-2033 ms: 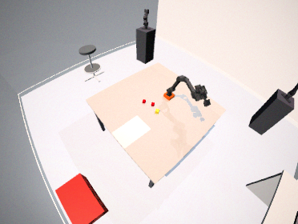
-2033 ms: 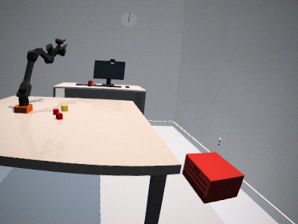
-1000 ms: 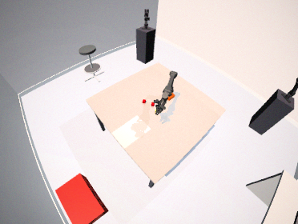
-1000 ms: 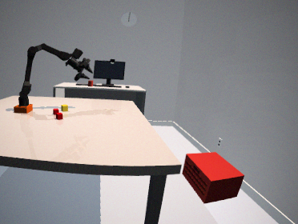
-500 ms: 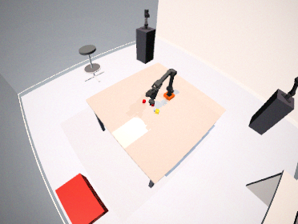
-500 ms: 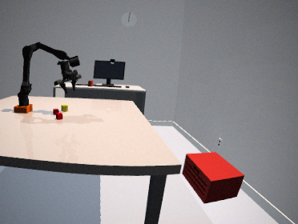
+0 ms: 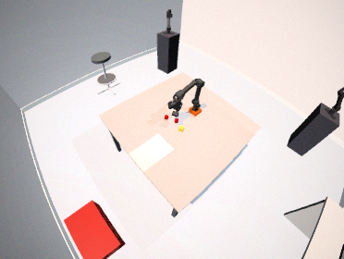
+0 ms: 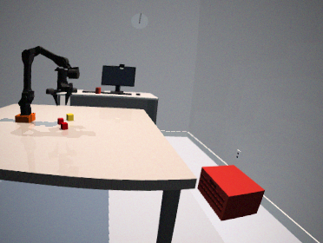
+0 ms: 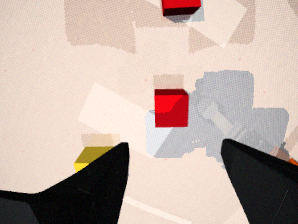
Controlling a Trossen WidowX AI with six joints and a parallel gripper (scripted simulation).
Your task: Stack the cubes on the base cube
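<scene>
The yellow cube lies 4 cm ahead of my gripper tip, 11 cm to the left of it and 9 cm below it.
</scene>
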